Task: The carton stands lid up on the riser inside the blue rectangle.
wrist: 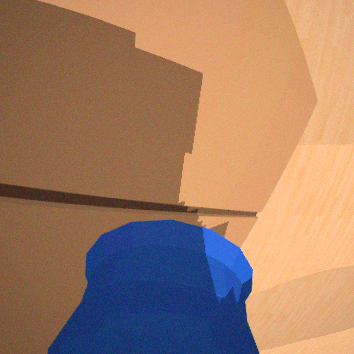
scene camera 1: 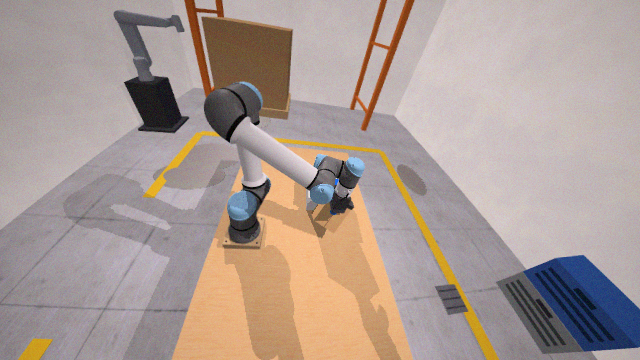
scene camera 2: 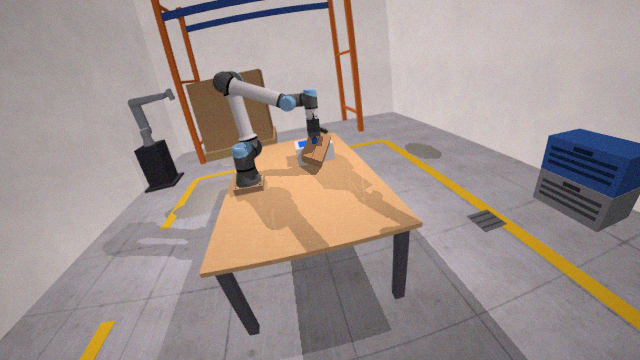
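Pixels of known places: hand, its tool point: [wrist: 168, 286] [scene camera 2: 314, 143]; arm's base, origin of its link: [scene camera 1: 244, 229] [scene camera 2: 249, 181].
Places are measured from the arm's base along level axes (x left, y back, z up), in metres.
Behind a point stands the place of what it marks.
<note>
The brown carton [scene camera 1: 343, 221] @(x -0.009, y -0.490, z 0.096 m) [scene camera 2: 316, 151] @(x -0.003, y -0.434, z 0.097 m) [wrist: 245, 115] @(x 0.000, y -0.457, z 0.102 m) is steeply tilted at the near side of the white riser [scene camera 1: 311, 201] @(x 0.158, y -0.348, z 0.048 m) [scene camera 2: 328, 155] @(x 0.148, y -0.533, z -0.001 m), partly in front of it. Its taped seam runs across the wrist view. A part of the blue rectangle [scene camera 2: 302, 143] @(x 0.266, y -0.385, z 0.083 m) shows on the riser's top, left of the carton. My gripper's blue suction cup [scene camera 1: 333, 212] @(x 0.016, y -0.434, z 0.143 m) [scene camera 2: 314, 141] [wrist: 167, 265] is against the carton's lid beside the seam and looks bent over with it. The contact line under the cup is hidden. Whether the carton also touches the riser or table is unclear.
The wooden table [scene camera 1: 300, 310] @(x -0.355, y -0.273, z -0.037 m) [scene camera 2: 300, 210] @(x -0.388, y -0.257, z -0.037 m) [wrist: 330, 200] @(x -0.130, y -0.332, z -0.037 m) carries the arm's base [scene camera 1: 244, 240] @(x -0.071, y -0.014, z 0.028 m) [scene camera 2: 248, 185] @(x -0.075, y -0.004, z 0.010 m) at its left side. A second grey arm on a black pedestal [scene camera 1: 156, 105] [scene camera 2: 157, 165], a large brown panel [scene camera 1: 250, 60] [scene camera 2: 232, 112] and orange posts stand behind. Blue and grey crates are at the right.
</note>
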